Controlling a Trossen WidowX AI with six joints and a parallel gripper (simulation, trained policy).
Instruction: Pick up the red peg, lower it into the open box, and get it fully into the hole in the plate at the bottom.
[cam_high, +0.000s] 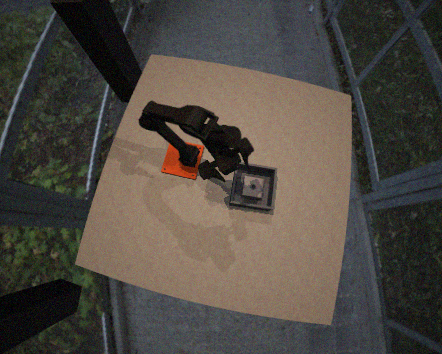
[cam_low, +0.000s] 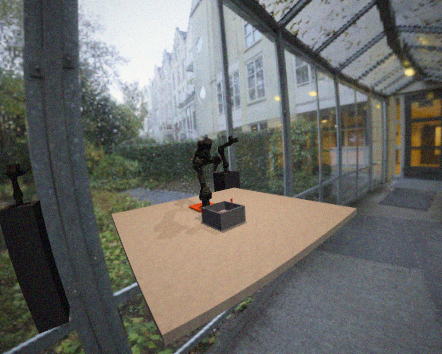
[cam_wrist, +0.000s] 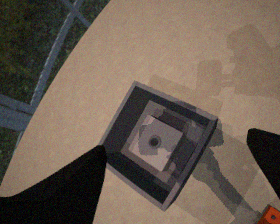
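The red peg lies 26 cm below my gripper tip, 22 cm to the left of it and 6 cm behind it. Also, from my gripper tip: grey plate 25 cm below, 9 cm ahead, 2 cm to the left; dark grey box 27 cm below, 9 cm ahead, 2 cm to the left.
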